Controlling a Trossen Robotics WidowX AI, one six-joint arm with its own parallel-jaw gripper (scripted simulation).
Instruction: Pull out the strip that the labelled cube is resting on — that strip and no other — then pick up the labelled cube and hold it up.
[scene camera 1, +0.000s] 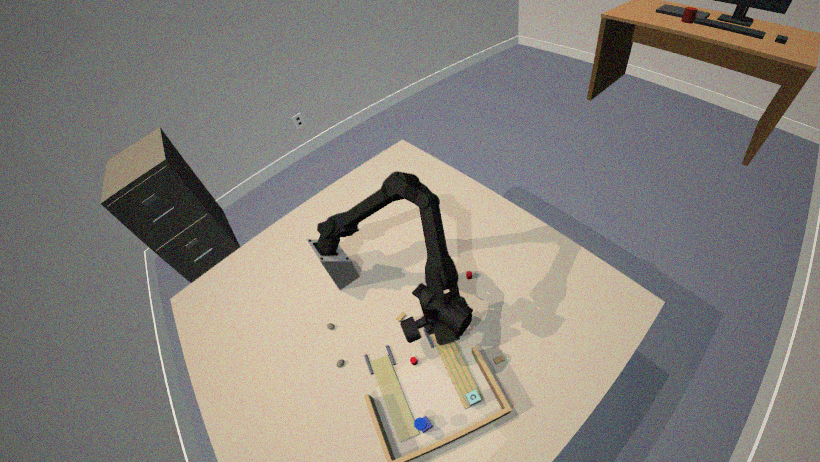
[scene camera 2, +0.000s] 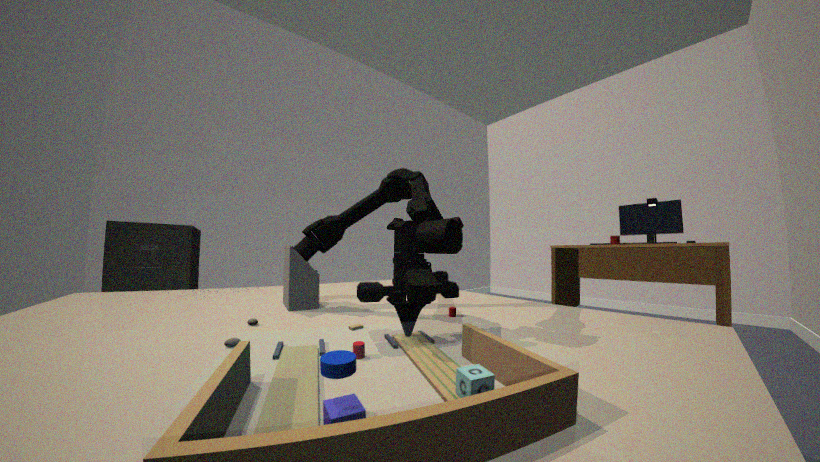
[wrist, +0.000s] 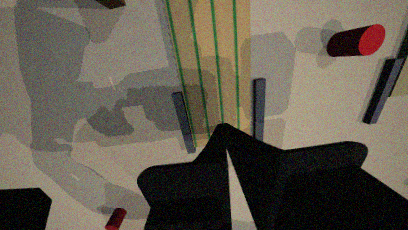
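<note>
My gripper (scene camera 2: 407, 335) is shut and holds nothing. Scene camera 1 gives me another look at the gripper (scene camera 1: 438, 330), and so does the wrist view, where my gripper is at (wrist: 222, 127). There is a blue disc (scene camera 2: 335, 364) too, though in the wrist view the disc is out of frame.
</note>
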